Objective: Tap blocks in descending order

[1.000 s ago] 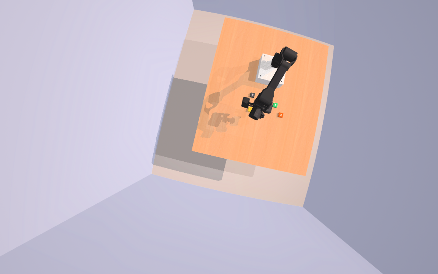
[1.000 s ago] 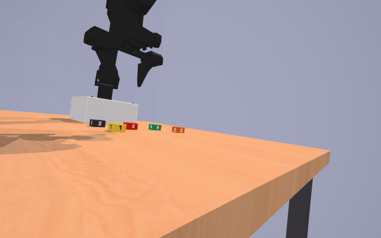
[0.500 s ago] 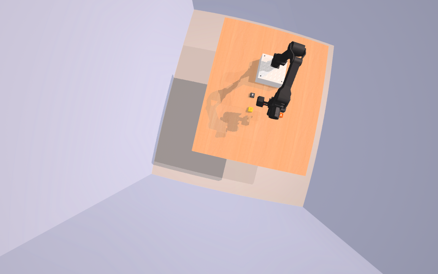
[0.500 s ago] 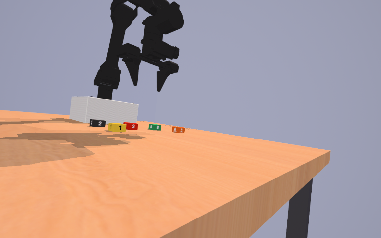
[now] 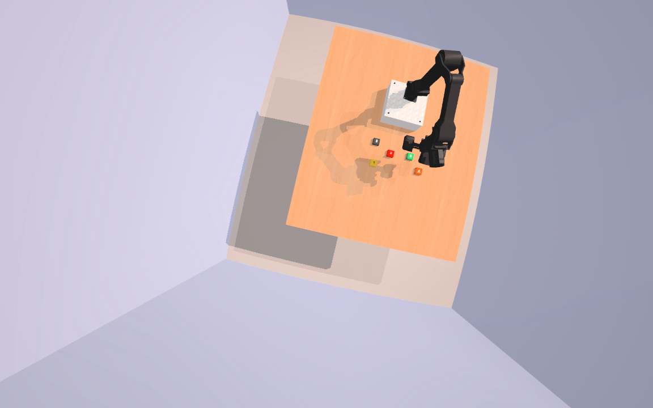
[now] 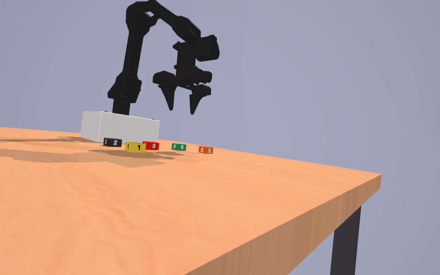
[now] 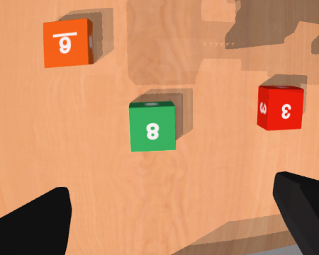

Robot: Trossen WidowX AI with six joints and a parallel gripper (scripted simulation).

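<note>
Right now the green block is 110 mm below my gripper tip. Round my gripper tip: orange block (110 mm below, 60 mm to the left, 60 mm ahead); then red block (110 mm below, 100 mm to the right, 20 mm ahead); then black block (180 mm to the right, 110 mm below, 20 mm behind).
</note>
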